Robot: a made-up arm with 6 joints.
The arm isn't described. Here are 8 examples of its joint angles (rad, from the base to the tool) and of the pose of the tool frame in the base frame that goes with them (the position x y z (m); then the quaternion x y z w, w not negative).
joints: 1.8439 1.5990 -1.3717 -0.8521 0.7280 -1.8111
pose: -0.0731 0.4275 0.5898 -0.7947 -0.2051 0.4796 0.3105
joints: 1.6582 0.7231 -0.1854 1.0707 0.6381 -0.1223
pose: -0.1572 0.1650 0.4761 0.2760 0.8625 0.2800 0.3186
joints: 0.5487 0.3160 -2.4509 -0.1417 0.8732 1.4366
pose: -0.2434 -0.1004 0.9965 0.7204 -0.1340 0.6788 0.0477
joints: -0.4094 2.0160 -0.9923 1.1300 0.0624 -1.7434
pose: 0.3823 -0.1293 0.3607 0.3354 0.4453 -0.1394 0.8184
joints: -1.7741 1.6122 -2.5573 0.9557 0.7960 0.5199
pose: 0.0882 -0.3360 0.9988 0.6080 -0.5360 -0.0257 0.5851
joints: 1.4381 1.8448 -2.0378 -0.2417 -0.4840 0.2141
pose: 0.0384 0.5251 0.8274 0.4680 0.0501 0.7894 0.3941
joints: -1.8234 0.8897 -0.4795 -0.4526 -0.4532 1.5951
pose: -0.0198 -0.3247 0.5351 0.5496 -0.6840 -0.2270 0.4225
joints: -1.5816 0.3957 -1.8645 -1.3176 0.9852 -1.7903
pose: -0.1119 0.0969 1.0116 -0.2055 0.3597 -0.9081 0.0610
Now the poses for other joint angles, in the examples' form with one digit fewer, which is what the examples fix.
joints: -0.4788 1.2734 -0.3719 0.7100 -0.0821 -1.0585
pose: 0.249 -0.104 0.417 0.416 0.286 -0.239 0.830
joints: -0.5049 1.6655 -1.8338 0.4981 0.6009 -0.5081
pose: 0.448 -0.173 0.727 0.505 0.086 -0.040 0.858
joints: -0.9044 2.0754 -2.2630 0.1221 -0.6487 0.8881
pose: 0.390 -0.429 0.824 0.501 -0.579 0.214 0.606
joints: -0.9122 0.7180 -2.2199 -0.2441 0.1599 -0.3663
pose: -0.035 0.029 1.115 -0.180 -0.580 -0.157 0.779
